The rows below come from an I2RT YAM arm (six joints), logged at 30 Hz.
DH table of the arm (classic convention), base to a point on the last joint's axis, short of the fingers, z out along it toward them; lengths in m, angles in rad. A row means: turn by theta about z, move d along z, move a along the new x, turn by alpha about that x. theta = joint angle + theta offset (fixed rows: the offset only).
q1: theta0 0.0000; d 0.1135; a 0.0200; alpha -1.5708
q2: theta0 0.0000; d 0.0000; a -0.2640; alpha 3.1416
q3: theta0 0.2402; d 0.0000; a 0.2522; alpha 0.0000
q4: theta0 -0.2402; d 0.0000; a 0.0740; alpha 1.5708
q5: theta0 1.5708; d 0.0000; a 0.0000; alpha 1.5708
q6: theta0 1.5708; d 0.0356; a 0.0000; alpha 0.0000
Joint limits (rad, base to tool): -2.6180..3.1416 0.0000..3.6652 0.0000..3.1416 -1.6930..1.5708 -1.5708..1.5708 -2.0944..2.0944
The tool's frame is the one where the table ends.
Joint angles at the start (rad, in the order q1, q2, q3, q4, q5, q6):
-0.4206 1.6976 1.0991 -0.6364 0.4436 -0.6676
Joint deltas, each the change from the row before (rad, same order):
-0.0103 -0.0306 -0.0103 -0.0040 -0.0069 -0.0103
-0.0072 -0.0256 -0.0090 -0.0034 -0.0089 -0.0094
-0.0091 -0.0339 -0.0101 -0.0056 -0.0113 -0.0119
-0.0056 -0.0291 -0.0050 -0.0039 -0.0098 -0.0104
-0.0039 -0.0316 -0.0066 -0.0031 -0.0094 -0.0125
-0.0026 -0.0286 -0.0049 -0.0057 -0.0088 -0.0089
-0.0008 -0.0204 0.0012 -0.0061 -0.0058 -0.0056
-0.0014 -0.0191 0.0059 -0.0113 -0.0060 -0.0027
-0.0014 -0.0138 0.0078 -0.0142 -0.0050 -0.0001
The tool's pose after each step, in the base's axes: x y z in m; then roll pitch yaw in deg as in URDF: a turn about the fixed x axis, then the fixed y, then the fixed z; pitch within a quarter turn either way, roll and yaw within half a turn. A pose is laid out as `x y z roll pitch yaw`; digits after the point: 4 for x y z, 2 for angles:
0.2844 -0.1473 0.1929 -148.29 1.13 -170.05
0.2798 -0.1474 0.1978 -148.23 1.74 -169.82
0.2739 -0.1473 0.2046 -148.09 2.58 -169.52
0.2697 -0.1469 0.2113 -147.79 3.50 -169.11
0.2652 -0.1456 0.2181 -147.38 4.41 -168.48
0.2610 -0.1441 0.2243 -147.07 5.23 -167.97
0.2586 -0.1430 0.2300 -146.72 5.94 -167.57
0.2563 -0.1421 0.2363 -146.45 6.66 -167.34
0.2544 -0.1414 0.2416 -146.38 7.14 -167.27

